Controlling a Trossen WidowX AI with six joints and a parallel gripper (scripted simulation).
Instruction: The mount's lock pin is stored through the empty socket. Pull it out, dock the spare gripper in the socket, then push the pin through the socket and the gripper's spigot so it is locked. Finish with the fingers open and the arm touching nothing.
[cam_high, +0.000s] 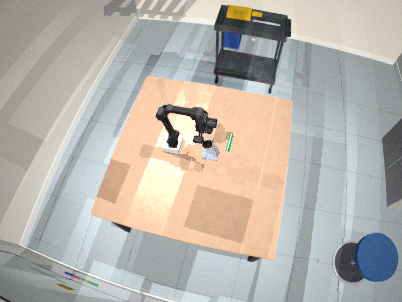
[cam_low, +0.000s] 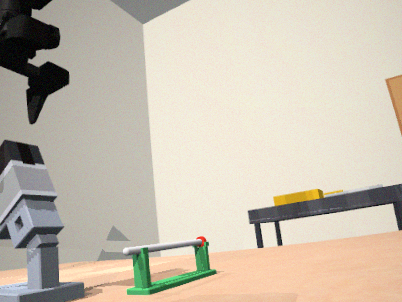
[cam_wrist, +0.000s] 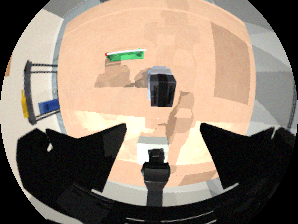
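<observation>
Now: the green cradle 200 mm ahead of my gripper tip, 90 mm to the left of it and 210 mm below it. Round my gripper tip: spare gripper 60 mm ahead, 10 mm to the right, 110 mm below; then socket 70 mm ahead, 10 mm to the right, 180 mm below.
</observation>
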